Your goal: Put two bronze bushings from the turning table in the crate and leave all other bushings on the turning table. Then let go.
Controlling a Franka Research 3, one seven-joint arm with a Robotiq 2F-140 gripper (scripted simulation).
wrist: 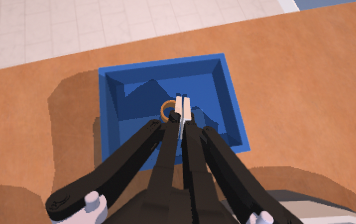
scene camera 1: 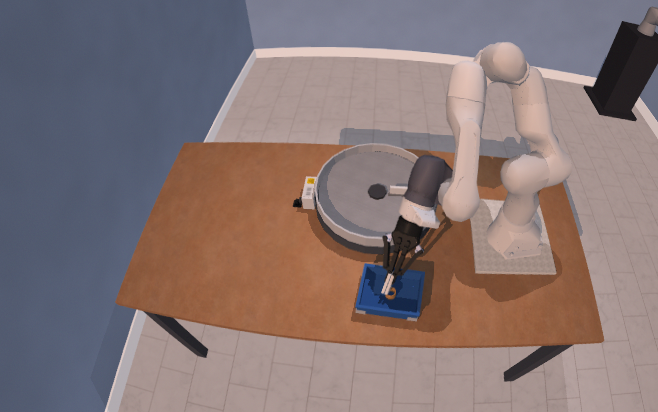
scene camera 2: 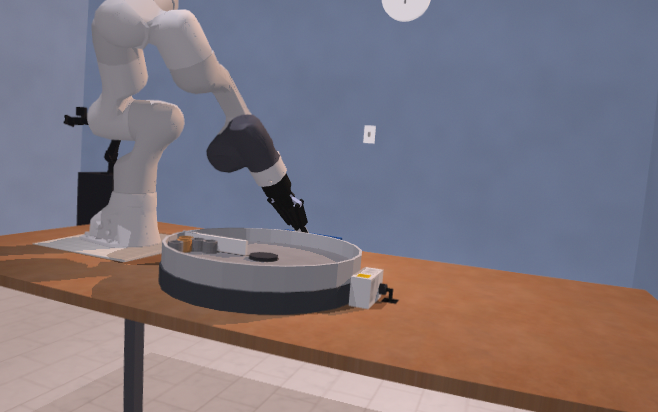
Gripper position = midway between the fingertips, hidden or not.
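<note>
My gripper [scene camera 1: 385, 292] is visible; the same gripper [wrist: 181, 105] appears again, and scene camera 2 likewise shows the gripper [scene camera 2: 307, 242]. A blue crate [scene camera 1: 409, 287] is visible as well, and the wrist view also shows the crate [wrist: 130, 95].
</note>
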